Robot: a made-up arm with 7 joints.
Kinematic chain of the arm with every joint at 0, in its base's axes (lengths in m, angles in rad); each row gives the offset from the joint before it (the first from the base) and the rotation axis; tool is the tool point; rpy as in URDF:
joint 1: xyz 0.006 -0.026 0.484 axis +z
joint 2: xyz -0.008 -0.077 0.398 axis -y
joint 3: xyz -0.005 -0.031 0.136 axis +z
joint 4: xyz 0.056 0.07 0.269 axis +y
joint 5: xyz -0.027 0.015 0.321 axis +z
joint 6: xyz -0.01 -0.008 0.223 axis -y
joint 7: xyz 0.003 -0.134 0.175 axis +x
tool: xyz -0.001 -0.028 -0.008 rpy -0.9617 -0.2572 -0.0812
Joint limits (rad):
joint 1: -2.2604..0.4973
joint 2: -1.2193..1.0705
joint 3: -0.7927..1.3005
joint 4: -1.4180..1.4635
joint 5: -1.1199..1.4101
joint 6: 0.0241..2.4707
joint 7: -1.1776..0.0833
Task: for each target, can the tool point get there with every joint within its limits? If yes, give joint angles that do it. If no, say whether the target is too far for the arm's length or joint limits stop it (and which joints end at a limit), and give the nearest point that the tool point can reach.
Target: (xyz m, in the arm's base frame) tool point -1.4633 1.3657 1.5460
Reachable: no: too far | nearest point -0.7875 0.7256 1.3049 | short by 0.962 m
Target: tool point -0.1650 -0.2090 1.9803
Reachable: yes | joints -0.2457 0.1312 0.3906 -0.1064 0.8185 0.6284 -0.9602
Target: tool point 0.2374 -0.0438 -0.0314
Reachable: no: joint limits stop it (at a limit: joint 2, joint 4, joint 5, joint 6) | nearest point 0.5904 -0.0710 0.2639 | short by 0.461 m
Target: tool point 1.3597 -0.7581 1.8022
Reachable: no: too far | nearest point 0.8981 -0.5085 1.4901 | short by 0.611 m
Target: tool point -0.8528 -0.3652 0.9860
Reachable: yes | joints -0.0148 0.8288 0.6103 -0.6859 -0.7151 1.2683 -0.6980
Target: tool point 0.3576 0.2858 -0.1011
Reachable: no: joint limits stop it (at a limit: joint 1, joint 2, joint 4, joint 5, joint 6) | nearest point 0.5055 0.2996 0.2654 | short by 0.395 m
